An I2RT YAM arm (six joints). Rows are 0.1 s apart.
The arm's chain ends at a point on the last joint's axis. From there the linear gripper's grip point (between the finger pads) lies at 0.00 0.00 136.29 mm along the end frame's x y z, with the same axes.
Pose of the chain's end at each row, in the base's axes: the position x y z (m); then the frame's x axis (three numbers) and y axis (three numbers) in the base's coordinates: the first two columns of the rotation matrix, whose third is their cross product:
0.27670, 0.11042, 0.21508, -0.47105, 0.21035, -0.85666, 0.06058, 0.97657, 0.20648
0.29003, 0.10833, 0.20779, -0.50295, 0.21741, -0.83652, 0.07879, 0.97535, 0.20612
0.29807, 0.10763, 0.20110, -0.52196, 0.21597, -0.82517, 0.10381, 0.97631, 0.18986
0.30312, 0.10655, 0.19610, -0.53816, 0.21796, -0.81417, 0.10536, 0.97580, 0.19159
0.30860, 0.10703, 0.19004, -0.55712, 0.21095, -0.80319, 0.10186, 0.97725, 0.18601
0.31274, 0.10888, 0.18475, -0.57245, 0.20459, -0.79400, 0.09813, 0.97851, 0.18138
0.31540, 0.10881, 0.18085, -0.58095, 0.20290, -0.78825, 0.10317, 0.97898, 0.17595
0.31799, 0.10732, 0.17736, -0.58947, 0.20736, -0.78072, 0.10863, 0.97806, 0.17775
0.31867, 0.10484, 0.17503, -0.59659, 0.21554, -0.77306, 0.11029, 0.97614, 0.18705
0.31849, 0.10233, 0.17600, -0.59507, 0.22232, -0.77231, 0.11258, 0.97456, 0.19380
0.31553, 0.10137, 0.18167, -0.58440, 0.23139, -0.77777, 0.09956, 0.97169, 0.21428
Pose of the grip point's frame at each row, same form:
0.39664, 0.11660, 0.15065, -0.47105, 0.21035, -0.85666, 0.06058, 0.97657, 0.20648
0.40734, 0.11348, 0.13860, -0.50295, 0.21741, -0.83652, 0.07879, 0.97535, 0.20612
0.41346, 0.10946, 0.12859, -0.52196, 0.21597, -0.82517, 0.10381, 0.97631, 0.18986
0.41709, 0.10891, 0.12140, -0.53816, 0.21796, -0.81417, 0.10536, 0.97580, 0.19159
0.42092, 0.11000, 0.11291, -0.55712, 0.21095, -0.80319, 0.10186, 0.97725, 0.18601
0.42369, 0.11241, 0.10567, -0.57245, 0.20459, -0.79400, 0.09813, 0.97851, 0.18138
0.42544, 0.11166, 0.10048, -0.58095, 0.20290, -0.78825, 0.10317, 0.97898, 0.17595
0.42708, 0.11004, 0.09571, -0.58947, 0.20736, -0.78072, 0.10863, 0.97806, 0.17775
0.42701, 0.10843, 0.09242, -0.59659, 0.21554, -0.77306, 0.11029, 0.97614, 0.18705
0.42694, 0.10620, 0.09355, -0.59507, 0.22232, -0.77231, 0.11258, 0.97456, 0.19380
0.42529, 0.10788, 0.10114, -0.58440, 0.23139, -0.77777, 0.09956, 0.97169, 0.21428

